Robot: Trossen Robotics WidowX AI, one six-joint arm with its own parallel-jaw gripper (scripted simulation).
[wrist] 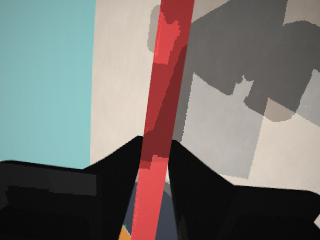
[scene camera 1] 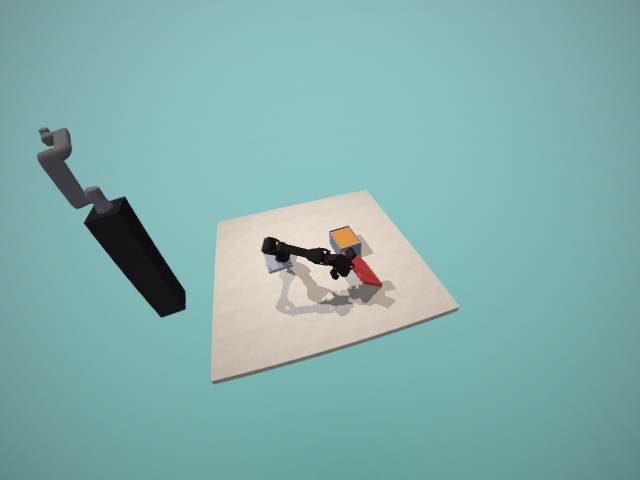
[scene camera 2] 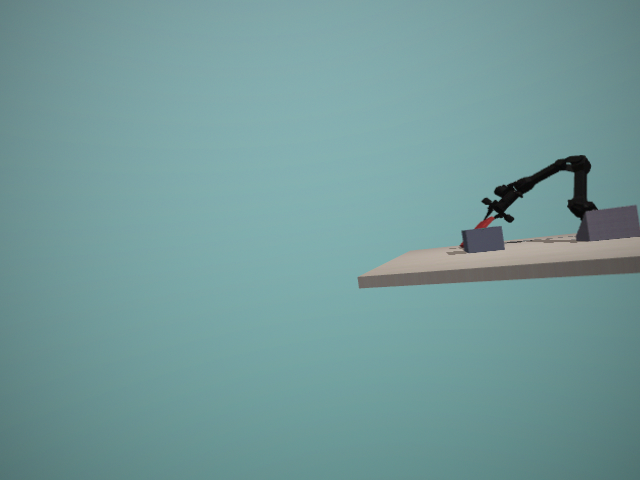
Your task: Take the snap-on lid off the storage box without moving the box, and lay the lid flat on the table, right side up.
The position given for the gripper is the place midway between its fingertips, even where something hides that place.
In view: the gripper (wrist: 155, 143) and a storage box (scene camera 2: 491, 238).
